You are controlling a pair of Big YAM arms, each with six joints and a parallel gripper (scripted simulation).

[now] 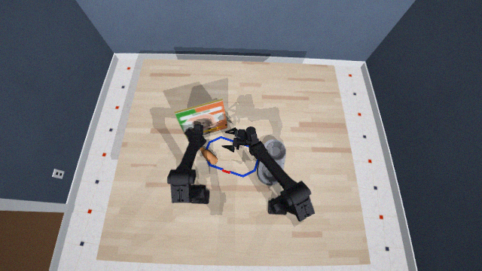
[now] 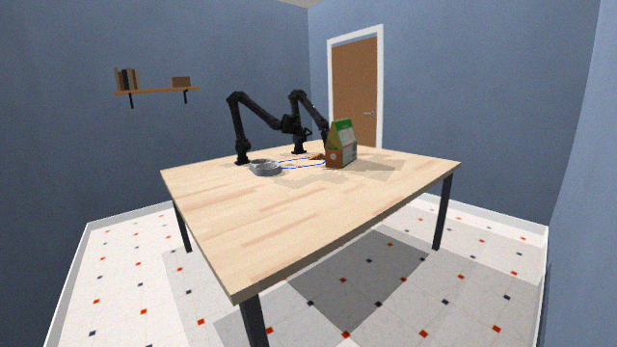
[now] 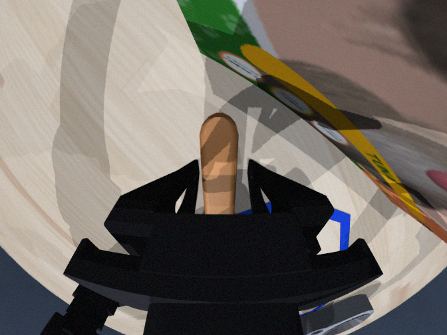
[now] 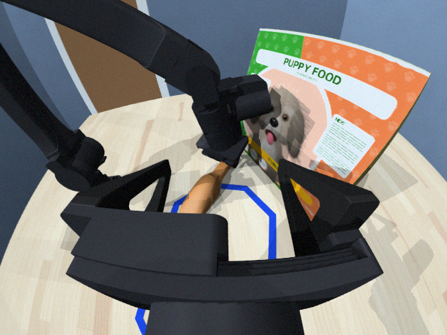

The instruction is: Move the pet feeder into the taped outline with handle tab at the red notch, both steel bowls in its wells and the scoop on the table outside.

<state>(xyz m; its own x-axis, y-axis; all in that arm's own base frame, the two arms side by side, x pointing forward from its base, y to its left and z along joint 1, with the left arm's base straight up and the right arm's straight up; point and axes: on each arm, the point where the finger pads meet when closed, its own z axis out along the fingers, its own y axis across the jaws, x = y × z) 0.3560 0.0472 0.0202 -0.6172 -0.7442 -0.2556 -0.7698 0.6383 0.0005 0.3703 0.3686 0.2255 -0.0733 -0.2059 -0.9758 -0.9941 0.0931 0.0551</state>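
Observation:
My left hand is 50 mm past the orange-brown scoop and 70 mm to the left of it. Also, from my left hand: puppy food bag: 160 mm ahead, 20 mm to the right, 130 mm above; then blue taped outline: 50 mm behind, 250 mm to the right, 20 mm below; then grey pet feeder: 50 mm behind, 530 mm to the right, 10 mm below.
Now: right hand 50 mm past the orange-brown scoop, 130 mm to the right of it and 210 mm above it. From my right hand the other things lie so: puppy food bag (160 mm ahead, 180 mm to the left, 80 mm below); blue taped outline (40 mm behind, 40 mm to the right, 220 mm below); grey pet feeder (40 mm behind, 320 mm to the right, 210 mm below).

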